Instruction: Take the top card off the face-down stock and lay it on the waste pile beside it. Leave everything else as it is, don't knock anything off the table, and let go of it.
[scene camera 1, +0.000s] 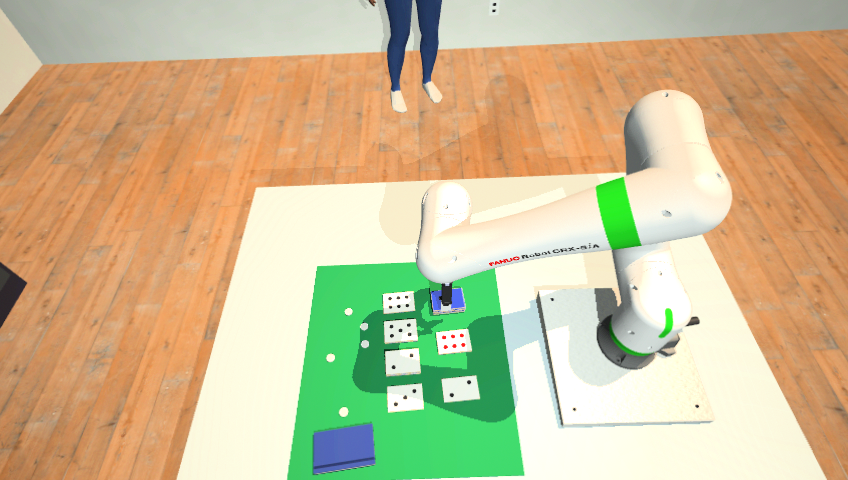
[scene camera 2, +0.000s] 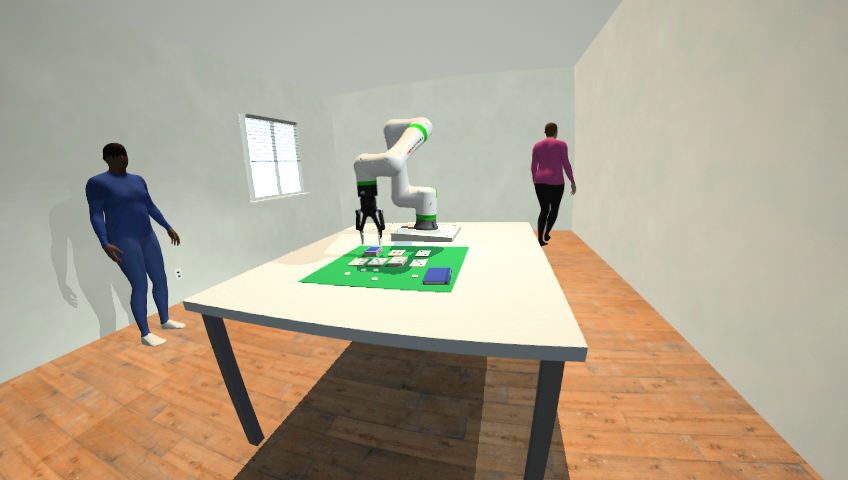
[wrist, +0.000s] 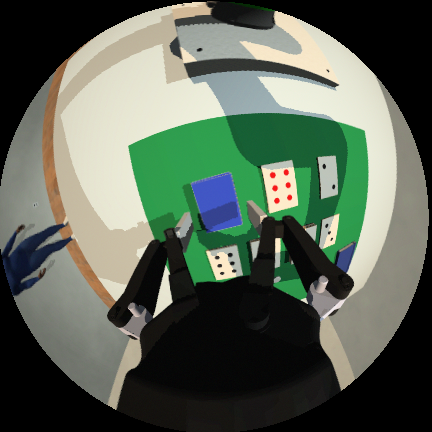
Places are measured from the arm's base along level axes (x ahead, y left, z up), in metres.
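Where they show: gripper, fingertip midpoint: (scene camera 2: 371, 244) (wrist: 219, 214); arm's base, link origin: (scene camera 1: 626, 341) (scene camera 2: 425, 227).
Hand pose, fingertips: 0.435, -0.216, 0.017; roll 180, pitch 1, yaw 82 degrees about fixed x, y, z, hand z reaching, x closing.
Things, the pixels of their centre, and the offset from my fingertips, as dx, dy, dz. Level surfaces: height alone.
- face-down stock, body centre: (wrist: 217, 204) (scene camera 1: 447, 299) (scene camera 2: 372, 249) -0.008, +0.000, -0.027
- green mat, surface height: dz -0.049
- face-up card with six red dots, body centre: (wrist: 280, 186) (scene camera 1: 453, 341) (scene camera 2: 396, 252) +0.000, +0.121, -0.045
- two-dot card, body centre: (wrist: 328, 176) (scene camera 1: 460, 388) (scene camera 2: 423, 253) +0.010, +0.250, -0.048
- blue box, body centre: (scene camera 1: 344, 448) (scene camera 2: 438, 275) (wrist: 342, 262) +0.309, +0.340, -0.043
The face-down stock (scene camera 1: 457, 299) (scene camera 2: 373, 251) (wrist: 214, 195) is a squared stack with a blue top, on the green mat (scene camera 1: 345, 285) (scene camera 2: 333, 278) (wrist: 160, 160). Beside it lies a face-up card with six red dots (scene camera 1: 453, 341) (scene camera 2: 396, 253) (wrist: 279, 187), at the waste pile's place. My gripper (scene camera 1: 445, 303) (scene camera 2: 371, 241) (wrist: 219, 214) is open and points down over the stock. In the wrist view its fingertips stand on either side of the stock's blue top, apart from it. In scene camera 2 the tips are a little above the stock. Nothing is held between them.
Four piles would be several face-up black-dot cards (scene camera 1: 398, 302) (wrist: 224, 262) in a row beside the stock. Another two-dot card (scene camera 1: 460, 388) (wrist: 328, 177) lies past the red one. Small white discs (scene camera 1: 330, 358) and a blue box (scene camera 1: 343, 447) (scene camera 2: 437, 275) are on the mat.
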